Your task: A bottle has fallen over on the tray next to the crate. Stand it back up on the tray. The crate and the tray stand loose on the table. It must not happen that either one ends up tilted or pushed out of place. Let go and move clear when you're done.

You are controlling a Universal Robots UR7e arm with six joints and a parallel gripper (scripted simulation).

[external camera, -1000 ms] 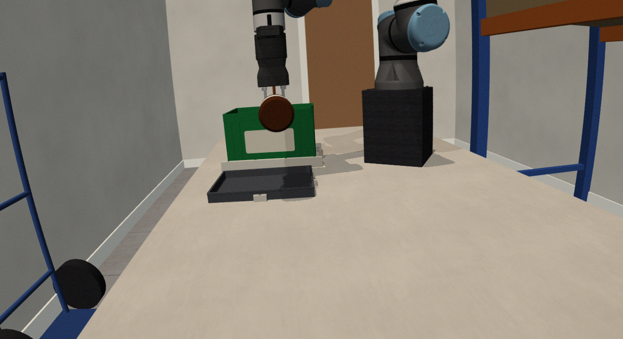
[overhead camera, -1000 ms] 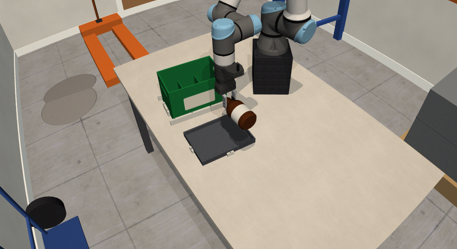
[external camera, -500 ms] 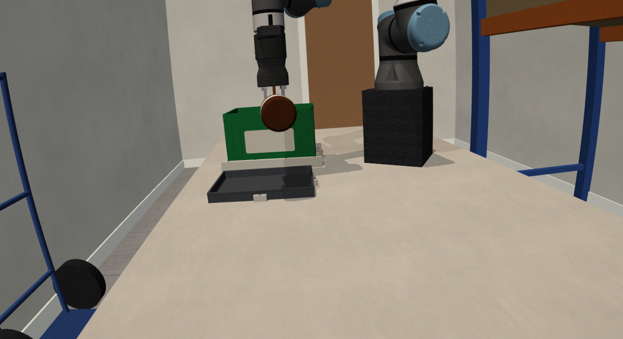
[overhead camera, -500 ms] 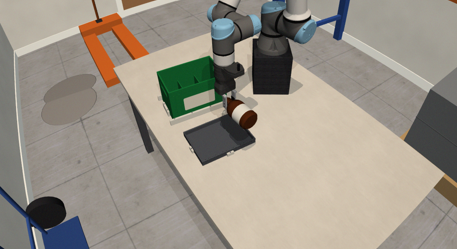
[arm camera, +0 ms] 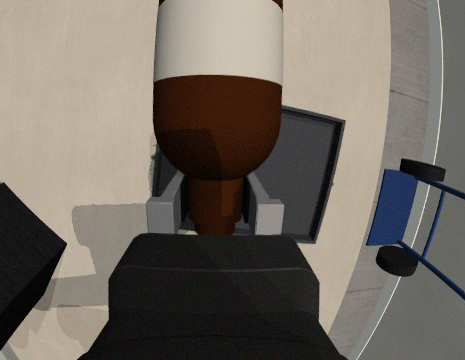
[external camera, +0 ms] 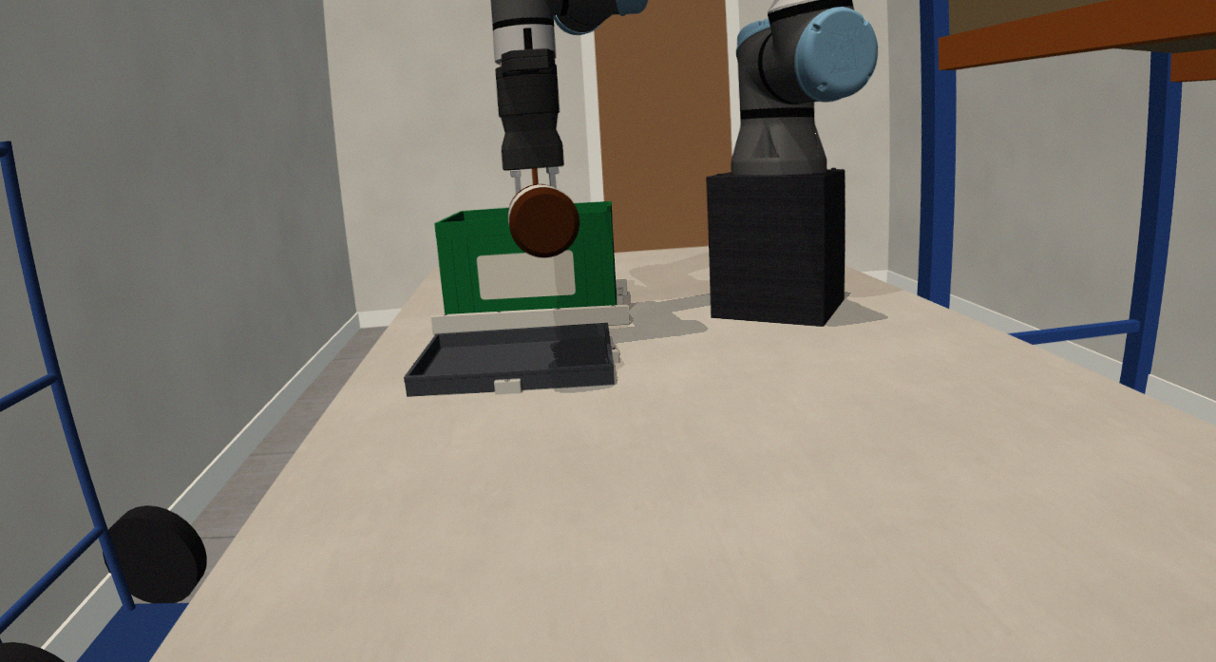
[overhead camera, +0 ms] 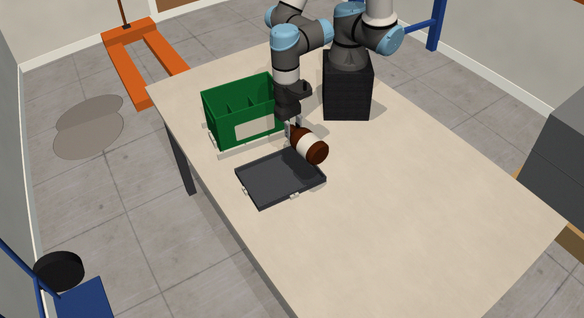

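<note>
Now: hand 5 cm to the right of the brown bottle and 1 cm above it. Round my hand: green crate (30 cm to the right, 12 cm below, 3 cm behind); tray (19 cm below, 4 cm ahead, 3 cm to the right).
</note>
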